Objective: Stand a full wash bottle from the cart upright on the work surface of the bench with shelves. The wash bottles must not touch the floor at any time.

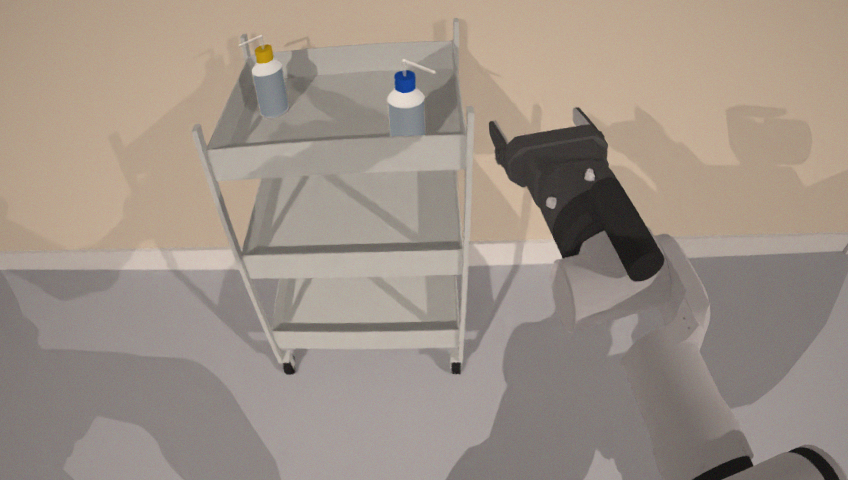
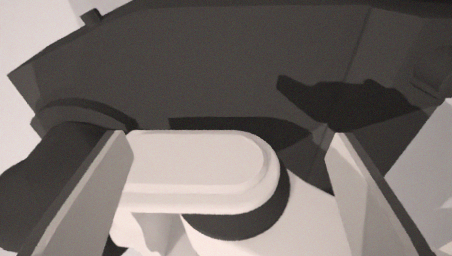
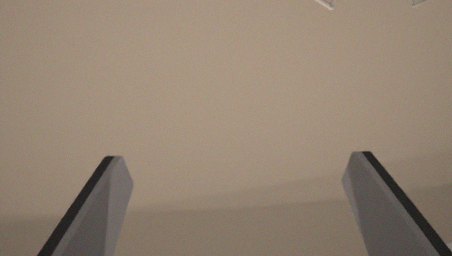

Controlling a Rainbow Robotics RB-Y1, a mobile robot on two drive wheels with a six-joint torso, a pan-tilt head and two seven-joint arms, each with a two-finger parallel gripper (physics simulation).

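Places are measured from the robot's base along level axes (x ahead, y left, z up), in millimetres.
Pixels of known places: left gripper, fingertip midpoint: (image 2: 228, 144); right gripper, fingertip midpoint: (image 1: 535, 120) (image 3: 237, 168).
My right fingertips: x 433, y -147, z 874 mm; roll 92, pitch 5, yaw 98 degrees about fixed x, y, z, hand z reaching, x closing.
Ahead of a thing's pixels: the offset from my right fingertips to its top centre. "spot": to the spot under its first point. Level surfaces: height alone.
A wash bottle with a blue cap @(224 mm ahead, 147 mm left, 38 mm down) (image 1: 406, 110) stands upright at the near right of the top tray of the grey cart (image 1: 339, 161). A wash bottle with a yellow cap @(374 mm ahead, 427 mm left, 38 mm down) (image 1: 271, 89) stands upright at the tray's far left. Both look filled with grey-blue up to the shoulder. My right gripper (image 1: 535, 121) (image 3: 237, 168) is open and empty, to the right of the cart at about the height of its top tray, apart from both bottles. My left gripper (image 2: 228, 144) is open and empty, with the robot's own body behind its fingers. The bench with shelves does not show.
The cart's right front post @(spot: 151 mm ahead, 61 mm left, 265 mm down) (image 1: 468, 196) stands between the top tray and my right gripper. The cart has two lower shelves and small black wheels on the grey floor @(874 mm down) (image 1: 368, 416). A beige wall (image 1: 368, 17) with a white skirting board is close behind it.
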